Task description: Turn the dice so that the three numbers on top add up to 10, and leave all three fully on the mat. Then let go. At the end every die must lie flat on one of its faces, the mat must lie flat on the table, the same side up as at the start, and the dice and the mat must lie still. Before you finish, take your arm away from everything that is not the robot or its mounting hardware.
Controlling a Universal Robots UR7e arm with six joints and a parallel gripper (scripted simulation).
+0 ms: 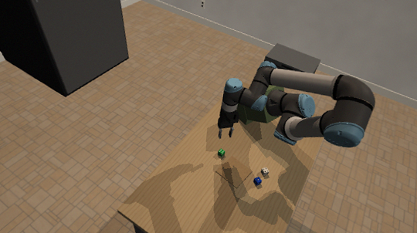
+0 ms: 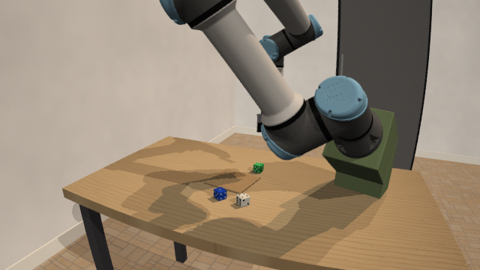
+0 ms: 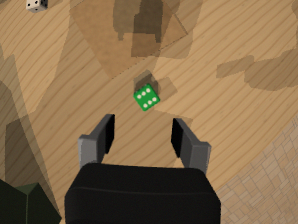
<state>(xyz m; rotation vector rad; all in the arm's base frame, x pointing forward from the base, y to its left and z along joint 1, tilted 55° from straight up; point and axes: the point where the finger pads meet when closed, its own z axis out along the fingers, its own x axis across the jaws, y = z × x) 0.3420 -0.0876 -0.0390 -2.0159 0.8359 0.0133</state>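
Now: the green die 1 cm ahead of my hand, 1 cm to the left of it and 15 cm below it. Also, from my hand: tan mat 5 cm ahead, 13 cm to the left, 16 cm below; then blue die 2 cm ahead, 25 cm to the left, 15 cm below; then white die 6 cm behind, 25 cm to the left, 15 cm below.
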